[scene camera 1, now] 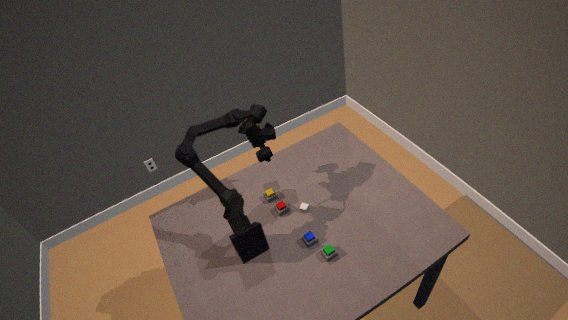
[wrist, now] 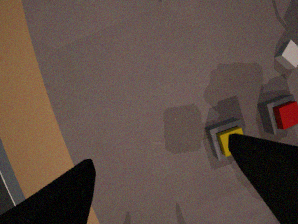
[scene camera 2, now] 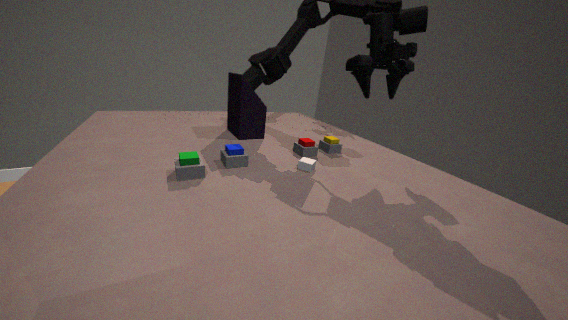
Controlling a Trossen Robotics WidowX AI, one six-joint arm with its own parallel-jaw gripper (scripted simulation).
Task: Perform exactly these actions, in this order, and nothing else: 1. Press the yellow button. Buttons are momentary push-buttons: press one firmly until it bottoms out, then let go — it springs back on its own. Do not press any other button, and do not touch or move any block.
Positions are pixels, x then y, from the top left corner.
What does my gripper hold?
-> Nothing.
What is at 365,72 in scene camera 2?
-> My gripper.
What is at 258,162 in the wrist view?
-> My gripper.
